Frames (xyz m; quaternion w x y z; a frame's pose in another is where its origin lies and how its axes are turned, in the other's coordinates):
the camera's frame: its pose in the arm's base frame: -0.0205 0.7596 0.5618 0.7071 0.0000 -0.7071 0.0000
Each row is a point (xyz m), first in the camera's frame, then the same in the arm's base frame.
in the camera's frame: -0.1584 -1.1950 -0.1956
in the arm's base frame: 0.1751 -0.4354 0.4034
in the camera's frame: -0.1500 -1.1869 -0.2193
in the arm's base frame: 0.1988 -0.4273 0.4118
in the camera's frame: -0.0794 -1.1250 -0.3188
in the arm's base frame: 0.2983 -0.3654 0.4824
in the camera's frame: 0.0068 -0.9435 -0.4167
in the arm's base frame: 0.3962 -0.1839 0.5686
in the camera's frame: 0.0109 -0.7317 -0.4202
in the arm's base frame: 0.3997 0.0279 0.5727
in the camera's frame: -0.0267 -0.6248 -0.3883
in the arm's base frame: 0.3678 0.1348 0.5351
